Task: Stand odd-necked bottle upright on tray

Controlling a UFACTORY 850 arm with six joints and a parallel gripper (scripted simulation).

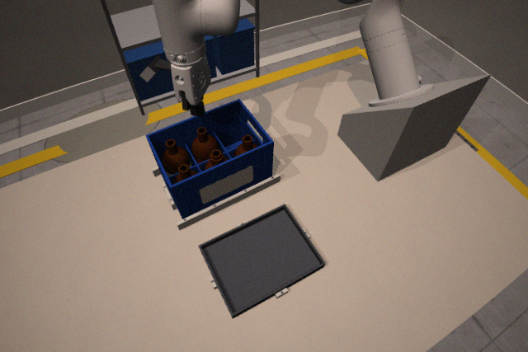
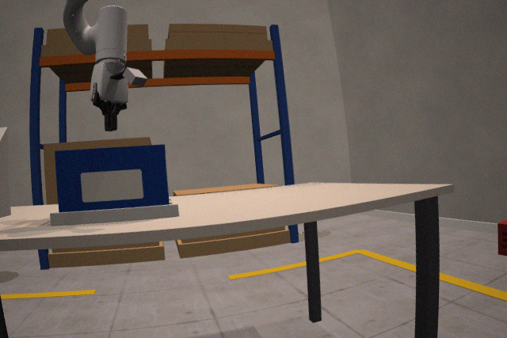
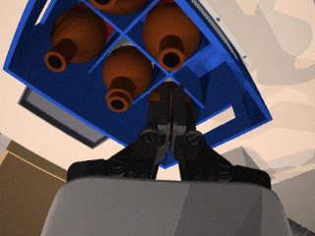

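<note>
Right now my hand is 160 mm above the brown bottle, 90 mm to the right of it and 10 mm past it. Also, from my hand: dark grey tray 320 mm to the left, 230 mm below, 40 mm behind; crate 160 mm below, 40 mm to the left, 10 mm behind.
</note>
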